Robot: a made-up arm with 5 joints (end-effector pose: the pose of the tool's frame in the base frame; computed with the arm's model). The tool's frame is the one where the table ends.
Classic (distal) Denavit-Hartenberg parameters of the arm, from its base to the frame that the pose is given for. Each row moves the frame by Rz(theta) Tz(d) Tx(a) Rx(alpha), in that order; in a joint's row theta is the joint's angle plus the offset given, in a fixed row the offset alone. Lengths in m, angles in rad.
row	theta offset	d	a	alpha
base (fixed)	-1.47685	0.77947	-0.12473	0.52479
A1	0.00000	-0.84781	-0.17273	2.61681
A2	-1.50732	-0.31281	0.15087	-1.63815
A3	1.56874	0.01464	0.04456	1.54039
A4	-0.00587	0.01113	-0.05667	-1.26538
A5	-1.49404	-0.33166	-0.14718	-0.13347
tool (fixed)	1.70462	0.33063	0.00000	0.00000
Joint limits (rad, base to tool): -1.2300..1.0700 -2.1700..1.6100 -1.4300..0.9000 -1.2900..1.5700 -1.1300..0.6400
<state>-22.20 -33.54 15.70 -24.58 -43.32</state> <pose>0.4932 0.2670 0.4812 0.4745 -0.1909 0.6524 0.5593</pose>
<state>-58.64 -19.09 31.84 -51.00 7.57</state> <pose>0.4535 0.0791 0.3378 0.0368 -0.4593 0.6150 0.6399</pose>
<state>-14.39 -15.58 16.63 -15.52 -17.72</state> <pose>0.4519 0.2539 0.4126 0.4136 -0.3582 0.6999 0.4590</pose>
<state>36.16 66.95 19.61 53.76 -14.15</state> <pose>0.2762 0.3289 0.2904 0.3369 -0.7024 0.5832 0.2301</pose>
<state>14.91 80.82 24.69 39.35 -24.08</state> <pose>0.3073 0.3156 0.3431 0.1710 -0.7458 0.4364 0.4733</pose>
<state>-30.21 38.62 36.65 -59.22 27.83</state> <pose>0.3682 0.1786 0.3223 -0.1281 -0.2249 0.5822 0.7708</pose>
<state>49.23 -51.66 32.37 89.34 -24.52</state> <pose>0.2833 0.4190 0.2121 -0.9350 -0.1812 -0.1748 0.2497</pose>
